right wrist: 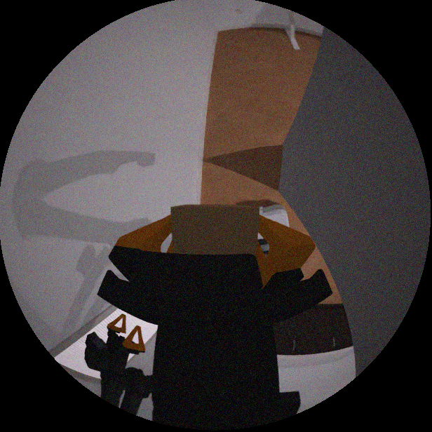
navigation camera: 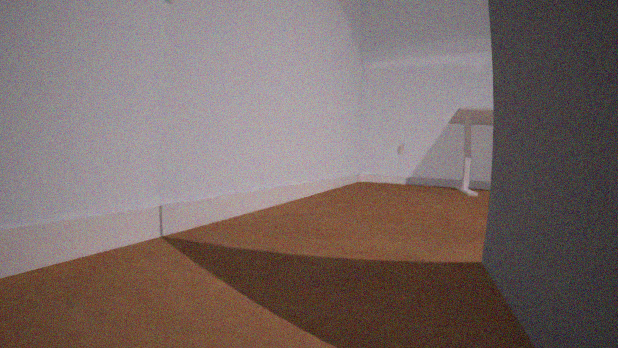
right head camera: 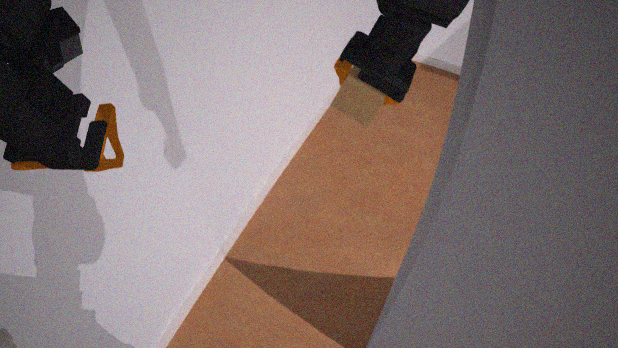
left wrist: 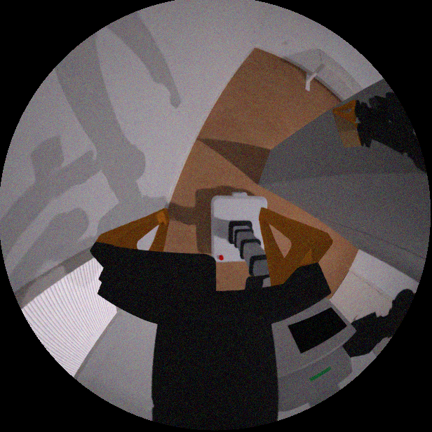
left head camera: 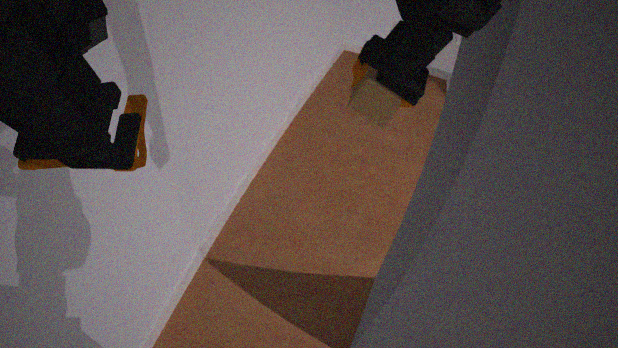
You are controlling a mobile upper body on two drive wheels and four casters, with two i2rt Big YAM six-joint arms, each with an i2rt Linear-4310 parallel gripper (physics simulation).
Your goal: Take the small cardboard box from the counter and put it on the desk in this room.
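Places are measured from the left arm's base along level axes (x right, y up, z back), in millimetres.
Pixels of known places: left gripper, between the fingertips: (right head camera: 92,161) (left head camera: 108,160).
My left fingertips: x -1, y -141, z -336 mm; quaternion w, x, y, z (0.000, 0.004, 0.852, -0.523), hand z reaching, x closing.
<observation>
Behind a point stands the place of what it marks.
The small cardboard box (left head camera: 375,101) {x 316, y -183, z -500 mm} (right head camera: 359,99) {x 319, y -182, z -499 mm} (left wrist: 349,136) (right wrist: 215,230) is brown and held above the floor. My right gripper (left head camera: 382,87) {x 329, y -219, z -575 mm} (right head camera: 367,85) {x 329, y -219, z -575 mm} (right wrist: 214,213) is shut on it, with a finger on each side. My left gripper (left wrist: 213,212) is open with nothing between its fingers, near the white wall; it also shows at the lower left in the right wrist view (right wrist: 127,330). Part of a desk (navigation camera: 475,116) {x 1690, y -715, z -2399 mm} with a light top and a white leg shows far off at the right in the navigation view, partly hidden by a grey surface. The counter cannot be made out for certain.
A white wall (left head camera: 200,125) {x -129, y -743, z -1165 mm} (right head camera: 210,115) {x -141, y -669, z -1137 mm} (navigation camera: 175,100) {x -189, y -1017, z -1023 mm} with a baseboard runs along the left. A large grey upright surface (left head camera: 525,175) {x 570, y -221, z -396 mm} (right head camera: 525,175) {x 572, y -219, z -395 mm} (navigation camera: 555,150) {x 532, y -1153, z -600 mm} stands close on the right. The brown floor (left head camera: 325,190) {x 440, y -1410, z -1436 mm} (navigation camera: 310,220) {x 223, y -1410, z -1278 mm} runs between them toward the desk.
</observation>
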